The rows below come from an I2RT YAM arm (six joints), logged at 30 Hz.
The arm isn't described. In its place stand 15 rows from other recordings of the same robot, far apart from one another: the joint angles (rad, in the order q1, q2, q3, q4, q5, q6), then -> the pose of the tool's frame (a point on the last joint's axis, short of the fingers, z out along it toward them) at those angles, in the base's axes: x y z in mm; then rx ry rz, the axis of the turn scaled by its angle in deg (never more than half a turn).
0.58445 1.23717 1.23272 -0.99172 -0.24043 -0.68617 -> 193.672 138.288 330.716 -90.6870 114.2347 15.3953
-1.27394 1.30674 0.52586 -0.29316 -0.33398 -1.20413 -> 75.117 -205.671 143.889 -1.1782 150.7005 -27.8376
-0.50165 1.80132 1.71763 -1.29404 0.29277 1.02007 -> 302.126 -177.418 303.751 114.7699 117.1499 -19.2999
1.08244 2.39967 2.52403 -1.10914 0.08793 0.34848 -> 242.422 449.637 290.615 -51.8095 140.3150 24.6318
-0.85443 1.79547 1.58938 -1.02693 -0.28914 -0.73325 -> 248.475 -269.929 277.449 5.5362 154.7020 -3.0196
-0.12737 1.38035 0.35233 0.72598 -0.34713 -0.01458 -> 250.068 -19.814 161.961 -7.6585 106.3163 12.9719
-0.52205 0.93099 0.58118 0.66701 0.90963 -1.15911 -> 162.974 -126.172 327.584 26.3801 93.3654 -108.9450
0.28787 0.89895 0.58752 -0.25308 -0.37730 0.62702 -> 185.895 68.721 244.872 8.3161 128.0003 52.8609
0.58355 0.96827 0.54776 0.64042 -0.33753 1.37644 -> 180.044 133.003 309.240 17.4497 92.2783 103.9419
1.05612 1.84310 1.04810 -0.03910 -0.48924 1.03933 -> 170.638 335.728 156.809 16.8375 -160.6270 -73.7984
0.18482 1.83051 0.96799 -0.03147 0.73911 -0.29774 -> 353.920 41.770 143.407 -14.3294 134.9449 -54.6706
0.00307 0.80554 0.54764 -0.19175 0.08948 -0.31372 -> 187.906 -2.604 251.853 -15.1147 115.3435 -16.4360
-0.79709 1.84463 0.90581 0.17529 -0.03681 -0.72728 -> 255.082 -259.243 129.660 3.7896 140.0956 -39.4624
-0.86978 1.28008 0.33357 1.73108 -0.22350 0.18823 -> 143.512 -157.799 279.515 12.3237 45.4586 -31.8325
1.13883 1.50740 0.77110 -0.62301 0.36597 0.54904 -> 115.235 219.536 152.046 -42.4779 150.4043 -6.8223
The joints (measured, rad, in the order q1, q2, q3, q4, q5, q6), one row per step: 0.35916, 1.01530, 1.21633, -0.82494, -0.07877, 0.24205; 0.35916, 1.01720, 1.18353, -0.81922, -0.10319, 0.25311; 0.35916, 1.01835, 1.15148, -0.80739, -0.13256, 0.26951; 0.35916, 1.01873, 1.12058, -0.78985, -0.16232, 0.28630; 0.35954, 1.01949, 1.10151, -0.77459, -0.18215, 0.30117; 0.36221, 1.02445, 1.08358, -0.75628, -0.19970, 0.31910; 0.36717, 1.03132, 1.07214, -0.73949, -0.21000, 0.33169; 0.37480, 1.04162, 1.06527, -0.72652, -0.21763, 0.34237; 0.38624, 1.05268, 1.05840, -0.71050, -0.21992, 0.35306; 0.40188, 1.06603, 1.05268, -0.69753, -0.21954, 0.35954
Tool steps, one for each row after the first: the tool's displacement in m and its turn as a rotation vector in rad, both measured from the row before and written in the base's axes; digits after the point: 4 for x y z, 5 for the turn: 0.0016, 0.0015, -0.0102, 0.01137, 0.03629, 0.01305; 0.0014, 0.0016, -0.0094, 0.02076, 0.03268, 0.01311; 0.0013, 0.0016, -0.0084, 0.02393, 0.02629, 0.01266; 0.0010, 0.0012, -0.0049, 0.01989, 0.01508, 0.00634; 0.0019, 0.0020, -0.0051, 0.02035, 0.01621, 0.00488; 0.0020, 0.0023, -0.0036, 0.01355, 0.00954, 0.00493; 0.0022, 0.0029, -0.0031, 0.00968, 0.01070, 0.00673; 0.0022, 0.0036, -0.0031, 0.00719, 0.00743, 0.00643; 0.0021, 0.0045, -0.0035, 0.00132, 0.00869, 0.01124
